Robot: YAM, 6 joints.
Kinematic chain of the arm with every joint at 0, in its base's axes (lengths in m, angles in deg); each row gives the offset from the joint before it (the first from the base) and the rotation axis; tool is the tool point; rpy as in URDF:
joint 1: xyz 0 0 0.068 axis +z
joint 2: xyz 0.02 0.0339 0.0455 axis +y
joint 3: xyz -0.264 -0.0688 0 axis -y
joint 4: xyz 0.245 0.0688 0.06 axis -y
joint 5: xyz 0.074 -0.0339 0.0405 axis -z
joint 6: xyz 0.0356 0 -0.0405 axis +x
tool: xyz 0 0 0 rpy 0 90 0
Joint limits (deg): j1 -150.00..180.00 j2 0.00..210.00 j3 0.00..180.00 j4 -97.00..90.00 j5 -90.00..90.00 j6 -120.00..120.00
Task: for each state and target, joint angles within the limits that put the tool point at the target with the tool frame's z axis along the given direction. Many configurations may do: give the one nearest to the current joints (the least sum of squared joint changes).
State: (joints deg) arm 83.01 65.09 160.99 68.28 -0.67 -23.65
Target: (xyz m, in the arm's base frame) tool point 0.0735 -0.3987 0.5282 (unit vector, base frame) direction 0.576 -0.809 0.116
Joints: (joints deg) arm 98.15 45.26 153.72 64.06 27.10 -23.65
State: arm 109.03 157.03 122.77 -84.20 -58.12 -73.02
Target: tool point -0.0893 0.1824 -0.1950 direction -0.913 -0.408 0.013
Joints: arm 106.09 193.95 90.73 -82.13 -81.98 -73.02
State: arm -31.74 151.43 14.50 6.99 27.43 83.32
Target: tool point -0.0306 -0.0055 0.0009 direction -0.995 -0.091 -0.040
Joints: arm -25.11 170.24 13.68 -20.78 30.31 83.32
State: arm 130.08 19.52 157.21 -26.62 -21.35 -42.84
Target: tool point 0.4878 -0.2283 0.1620 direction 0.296 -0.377 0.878
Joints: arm 155.76 0.19 177.91 -61.91 -12.84 -42.84
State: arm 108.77 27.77 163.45 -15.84 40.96 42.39
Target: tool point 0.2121 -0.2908 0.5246 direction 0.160 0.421 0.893
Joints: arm 124.02 30.32 152.64 -48.52 21.60 42.39
